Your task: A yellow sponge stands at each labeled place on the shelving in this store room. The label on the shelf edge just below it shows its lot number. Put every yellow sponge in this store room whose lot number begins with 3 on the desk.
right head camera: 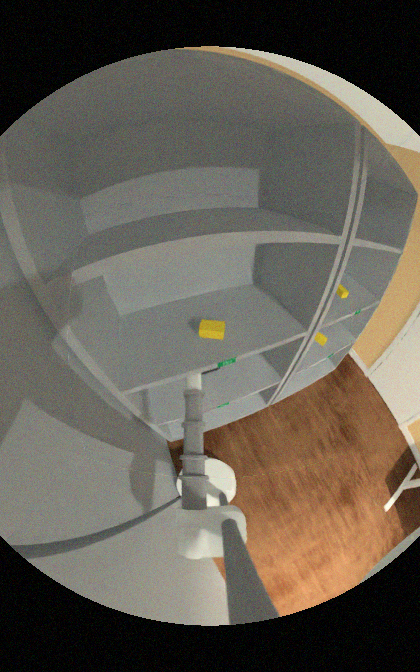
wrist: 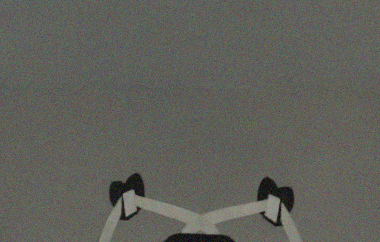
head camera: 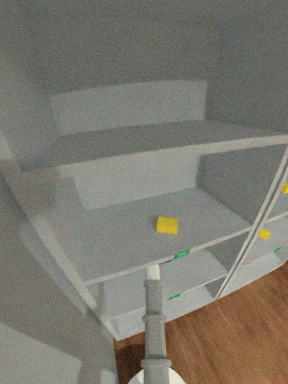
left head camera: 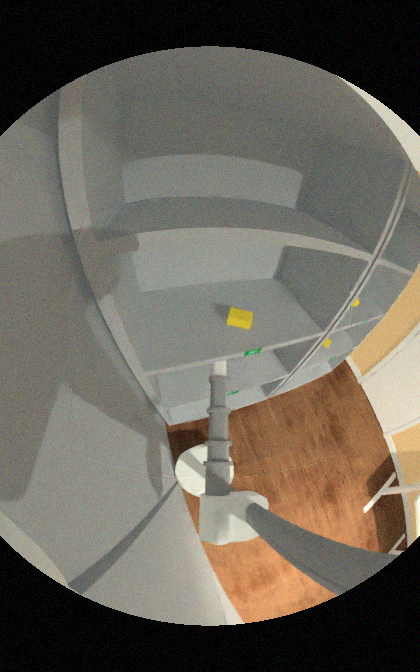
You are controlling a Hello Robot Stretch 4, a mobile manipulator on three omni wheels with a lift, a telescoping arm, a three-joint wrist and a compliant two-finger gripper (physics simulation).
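Where they show: gripper, fingertip midpoint: (wrist: 200, 190); robot's base, link origin: (right head camera: 207, 482).
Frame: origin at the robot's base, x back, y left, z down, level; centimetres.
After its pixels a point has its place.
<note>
A yellow sponge (head camera: 167, 225) {x -61.1, y -7.9, z -100.8 cm} (left head camera: 240, 318) (right head camera: 212, 330) {x -60.6, y -8.4, z -100.6 cm} lies on a shelf board of the near bay. A green label (head camera: 181, 254) {x -49.0, y -12.9, z -94.8 cm} (left head camera: 253, 352) (right head camera: 226, 362) {x -49.0, y -13.1, z -94.5 cm} is on the board edge below it; its number is too blurred to read. Two more yellow sponges, a lower one (head camera: 265, 234) {x -89.6, y -96.8, z -54.8 cm} (left head camera: 327, 342) (right head camera: 321, 339) {x -90.1, y -96.1, z -54.9 cm} and an upper one (head camera: 285, 188) {x -91.0, y -94.4, z -99.6 cm} (left head camera: 355, 302) (right head camera: 342, 291) {x -91.4, y -94.7, z -100.4 cm}, are in the bay to the right. My gripper (wrist: 200, 190) {x -86.9, y 0.7, z -81.6 cm} is open, with nothing between its fingers, facing a plain grey surface. In the head views it is hidden beneath the near sponge's board. The desk cannot be made out.
The telescoping arm (head camera: 155, 320) {x -25.4, y -0.4, z -92.2 cm} (left head camera: 218, 420) (right head camera: 193, 430) {x -23.8, y -0.4, z -92.1 cm} reaches to the board's front edge. A lower green label (head camera: 174, 297) {x -48.7, y -13.0, z -49.0 cm} (left head camera: 233, 393) (right head camera: 223, 405) {x -48.8, y -13.3, z -48.6 cm} is beneath it. A double upright (left head camera: 345, 305) (right head camera: 327, 295) {x -65.1, y -58.5, z -114.5 cm} divides the bays. White legs (left head camera: 380, 492) (right head camera: 400, 487) stand at the right.
</note>
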